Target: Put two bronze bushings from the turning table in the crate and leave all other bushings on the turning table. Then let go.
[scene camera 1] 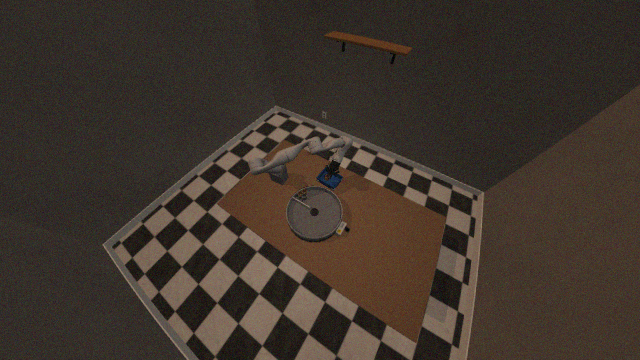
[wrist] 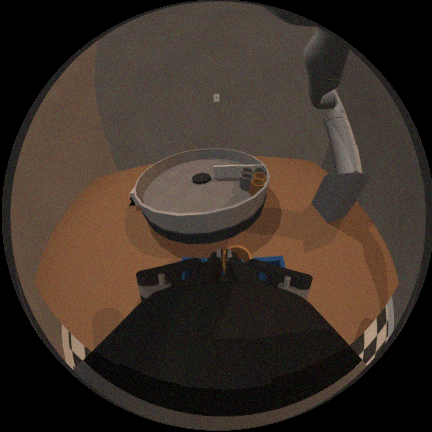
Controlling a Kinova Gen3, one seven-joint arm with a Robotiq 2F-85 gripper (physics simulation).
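Places are measured from the arm's base along level axes (x back, y up, z left), in millimetres.
Where they show: gripper, fingertip midpoint: (scene camera 1: 328,178) (wrist: 223,255); arm's base at its link origin: (scene camera 1: 276,168) (wrist: 348,174).
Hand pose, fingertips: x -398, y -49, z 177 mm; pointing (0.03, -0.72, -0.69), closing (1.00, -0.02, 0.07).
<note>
Things, the pixels of their centre, and the offset from my fingertips. "spot": a spot on its surface instead.
- bronze bushing at the middle of its body: (wrist: 235,263) dz +7, dx +17, dy -12 mm
- blue crate at the middle of its body: (wrist: 233,301) (scene camera 1: 329,178) dz +53, dx +15, dy -82 mm
- pale bar at a spot on its surface: (wrist: 230,172) (scene camera 1: 304,204) spot: dz -295, dx +40, dy -34 mm
- yellow box at a spot on its surface: (scene camera 1: 341,228) spot: dz -298, dx -295, dy -50 mm
My gripper (scene camera 1: 330,172) (wrist: 223,255) is shut on the wall of a bronze bushing (scene camera 1: 327,176) (wrist: 240,247). Its orange ring shows at the right finger in the wrist view. The gripper is over the blue crate (scene camera 1: 332,183) (wrist: 277,260); the exact height is hard to tell. The gripper hides most of the crate in the wrist view, including its inside. The grey round turning table (scene camera 1: 315,229) (wrist: 200,221) carries a cluster of upright bushings near its rim: two bronze bushings (wrist: 257,185) and dark grey bushings (wrist: 246,179) beside them.
A pale bar (scene camera 1: 302,202) (wrist: 230,172) stands on the turning table beside the bushings. A small white and yellow box (scene camera 1: 341,228) is at its outer side. The arm's base (scene camera 1: 279,175) (wrist: 337,196) stands near the turning table and crate. A wooden bench (scene camera 1: 367,42) is far off.
</note>
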